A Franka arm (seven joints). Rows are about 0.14 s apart.
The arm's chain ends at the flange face. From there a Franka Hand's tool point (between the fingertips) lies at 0.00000 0.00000 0.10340 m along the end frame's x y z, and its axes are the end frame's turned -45 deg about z.
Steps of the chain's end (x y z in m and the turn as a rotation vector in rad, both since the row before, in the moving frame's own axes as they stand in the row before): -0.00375, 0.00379, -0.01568, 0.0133, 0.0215, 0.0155; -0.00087, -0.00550, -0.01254, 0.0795, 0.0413, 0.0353; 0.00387, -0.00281, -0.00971, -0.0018, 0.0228, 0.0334; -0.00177, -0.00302, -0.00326, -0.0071, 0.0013, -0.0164; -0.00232, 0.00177, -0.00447, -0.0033, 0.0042, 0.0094
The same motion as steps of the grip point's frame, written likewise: -0.00279, 0.00065, -0.01571, -0.0058, 0.0246, 0.0155; 0.01214, -0.00714, -0.01295, 0.0270, 0.0854, 0.0353; 0.00623, 0.00257, -0.00974, -0.0174, 0.0148, 0.0334; 0.00046, -0.00277, -0.00326, -0.0059, -0.0041, -0.0164; -0.00283, 0.00016, -0.00447, -0.0053, 0.0006, 0.0094
